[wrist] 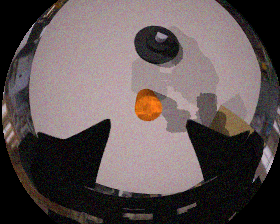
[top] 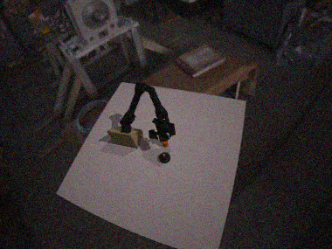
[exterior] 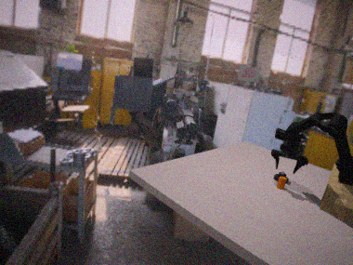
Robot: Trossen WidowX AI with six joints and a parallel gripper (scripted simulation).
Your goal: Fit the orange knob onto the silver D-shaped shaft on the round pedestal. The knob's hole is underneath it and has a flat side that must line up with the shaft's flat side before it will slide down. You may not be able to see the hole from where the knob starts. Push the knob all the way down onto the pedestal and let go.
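Now: gripper tip 60 mm above the orange knob. Round my gripper tip: round dark pedestal (20 mm ahead, 110 mm to the right, 70 mm below).
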